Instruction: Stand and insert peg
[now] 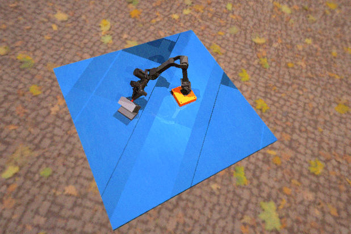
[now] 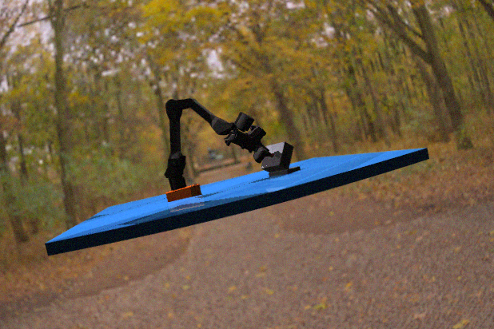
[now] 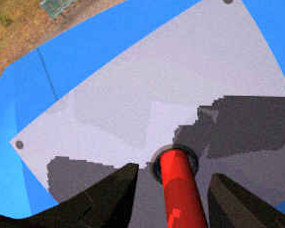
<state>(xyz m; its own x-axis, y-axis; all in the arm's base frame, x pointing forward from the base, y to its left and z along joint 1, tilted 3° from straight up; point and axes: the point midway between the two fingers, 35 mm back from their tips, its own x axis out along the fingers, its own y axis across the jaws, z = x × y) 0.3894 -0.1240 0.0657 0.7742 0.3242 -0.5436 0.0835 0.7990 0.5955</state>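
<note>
Now: the red peg 20 mm behind my gripper tip and 10 mm to the right of it. The rest, counted from my gripper tip: dark foot (50 mm ahead, 20 mm to the left, 100 mm below); grey sloped panel (30 mm ahead, 10 mm to the left, 30 mm below).
</note>
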